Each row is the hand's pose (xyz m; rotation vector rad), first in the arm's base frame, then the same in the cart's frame.
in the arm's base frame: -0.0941 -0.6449 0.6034 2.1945 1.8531 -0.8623
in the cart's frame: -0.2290 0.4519 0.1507 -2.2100 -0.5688 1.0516
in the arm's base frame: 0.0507 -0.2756 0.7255 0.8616 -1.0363 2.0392
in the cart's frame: 0.1845 0.4885 0.1508 0.7127 -1.0638 0.8089
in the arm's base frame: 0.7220 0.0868 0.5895 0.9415 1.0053 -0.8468
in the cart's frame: 0.7255 0.2377 -0.3441 1.4754 1.0713 -1.9366
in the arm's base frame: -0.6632 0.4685 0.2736 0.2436 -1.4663 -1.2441
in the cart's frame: 0.3674 1.5976 0.0879 -0.7391 -0.9518 -2.0549
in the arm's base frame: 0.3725 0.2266 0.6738 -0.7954 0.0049 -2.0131
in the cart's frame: 0.7264 0.5358 -0.0993 -1.3317 1.1071 -2.5391
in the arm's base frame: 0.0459 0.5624 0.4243 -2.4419 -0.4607 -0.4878
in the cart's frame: 0.7919 1.0585 -0.1640 -2.3012 1.0295 -0.2061
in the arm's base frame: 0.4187 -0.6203 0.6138 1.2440 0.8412 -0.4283
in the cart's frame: 0.0087 0.0800 -0.1118 1.7415 0.6537 -1.5674
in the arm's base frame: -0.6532 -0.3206 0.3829 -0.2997 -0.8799 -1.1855
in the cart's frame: -0.2602 1.1290 0.2336 -0.9006 -0.0662 -1.9661
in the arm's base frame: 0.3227 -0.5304 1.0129 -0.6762 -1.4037 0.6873
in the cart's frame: 0.1773 0.0334 0.2703 -0.8310 -0.4947 -0.0961
